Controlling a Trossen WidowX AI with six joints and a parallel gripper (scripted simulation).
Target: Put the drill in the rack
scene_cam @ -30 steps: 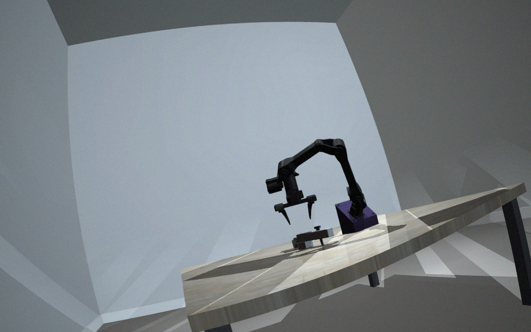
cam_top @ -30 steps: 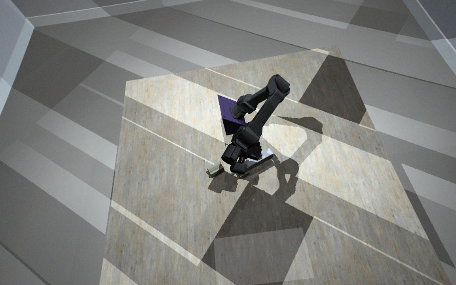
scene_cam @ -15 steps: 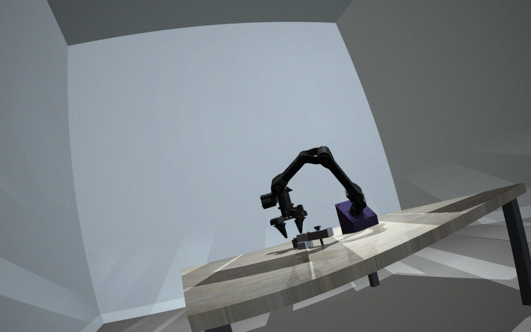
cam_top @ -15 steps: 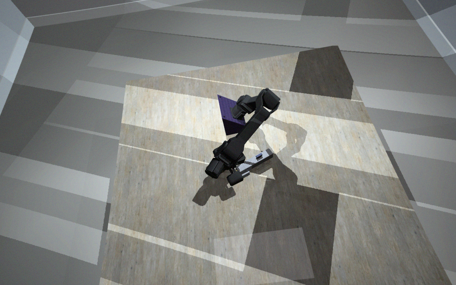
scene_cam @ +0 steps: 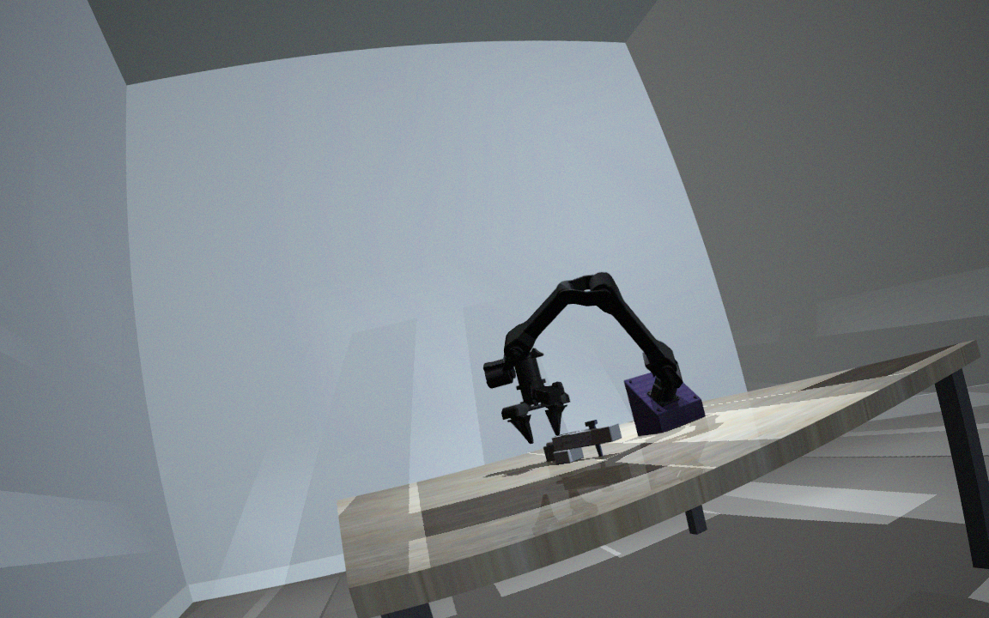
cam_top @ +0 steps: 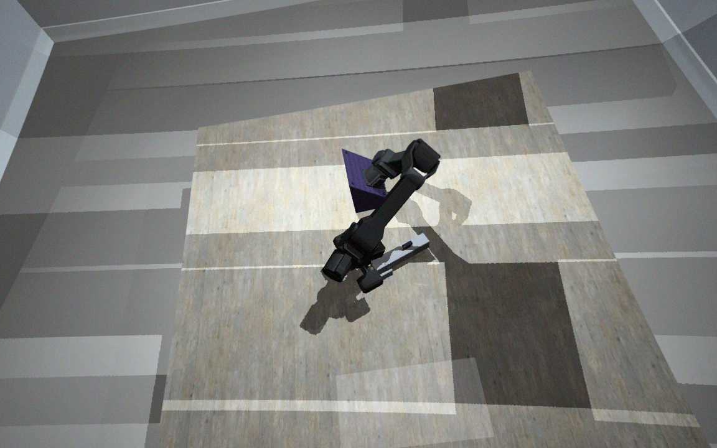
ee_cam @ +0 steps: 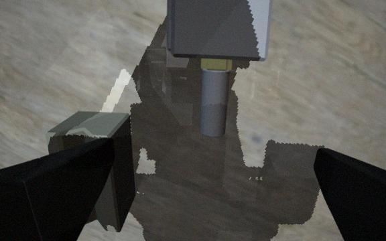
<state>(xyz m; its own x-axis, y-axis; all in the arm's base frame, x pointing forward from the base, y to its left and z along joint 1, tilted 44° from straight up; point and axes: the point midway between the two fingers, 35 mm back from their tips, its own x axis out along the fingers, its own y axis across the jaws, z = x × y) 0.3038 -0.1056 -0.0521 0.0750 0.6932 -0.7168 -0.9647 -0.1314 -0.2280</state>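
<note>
My gripper tip is 20 mm past the drill, 60 mm to the right of it and 20 mm above it. Also, from my gripper tip: rack 60 mm behind, 60 mm to the right, 50 mm below; then dark key 40 mm behind, 150 mm to the left, 10 mm below; then grey housing block 30 mm behind, 120 mm to the left, 20 mm below.
</note>
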